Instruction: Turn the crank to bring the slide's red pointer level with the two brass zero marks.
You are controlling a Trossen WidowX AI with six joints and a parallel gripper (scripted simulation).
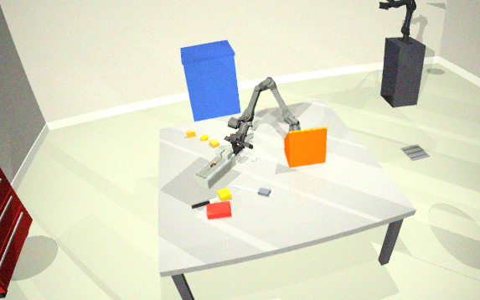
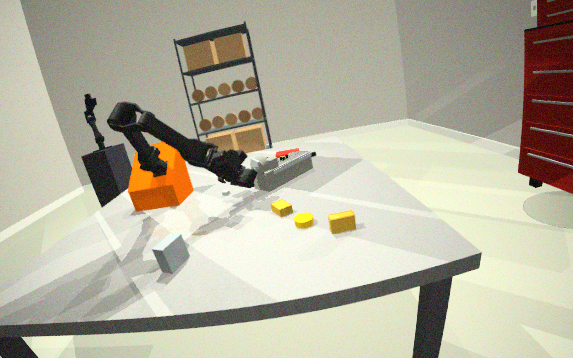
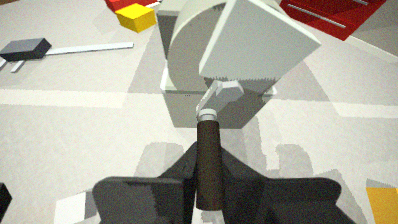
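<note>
The dark brown crank handle lies 10 mm behind my gripper tip, 10 mm to the right of it and 30 mm above it. The rest, counted from my gripper tip: yellow block 80 mm ahead, 320 mm to the left, 20 mm below; grey cube 140 mm behind, 410 mm to the right; red pointer 130 mm ahead, 140 mm to the left, 50 mm above.
</note>
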